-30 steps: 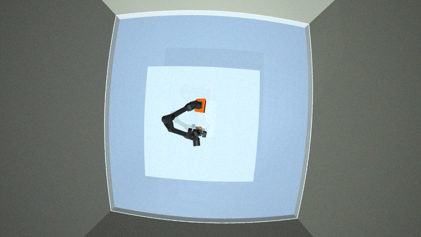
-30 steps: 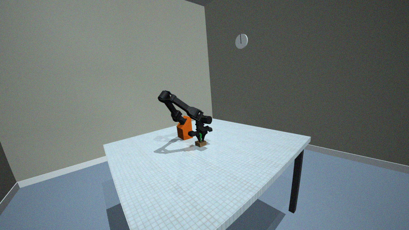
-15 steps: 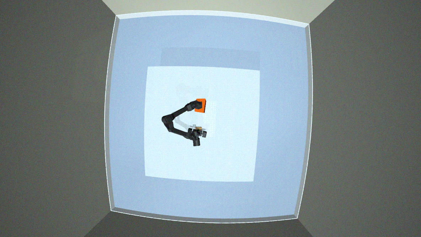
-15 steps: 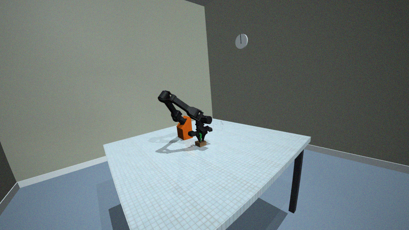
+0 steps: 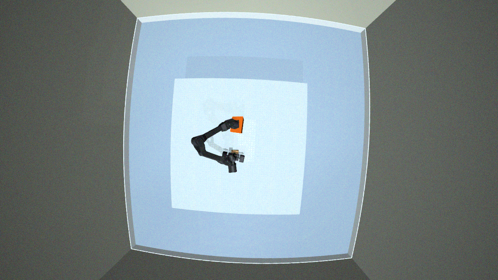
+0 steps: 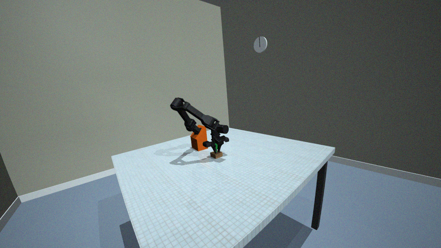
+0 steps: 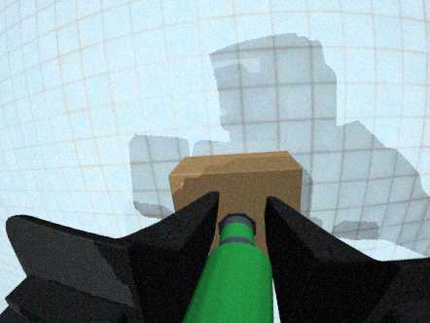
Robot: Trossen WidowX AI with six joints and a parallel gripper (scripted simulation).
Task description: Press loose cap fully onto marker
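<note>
The holder block lies 20 mm below my gripper tip and 20 mm behind it. The rest, counted from my gripper tip: green cap (50 mm above, 10 mm to the left, 10 mm behind).
</note>
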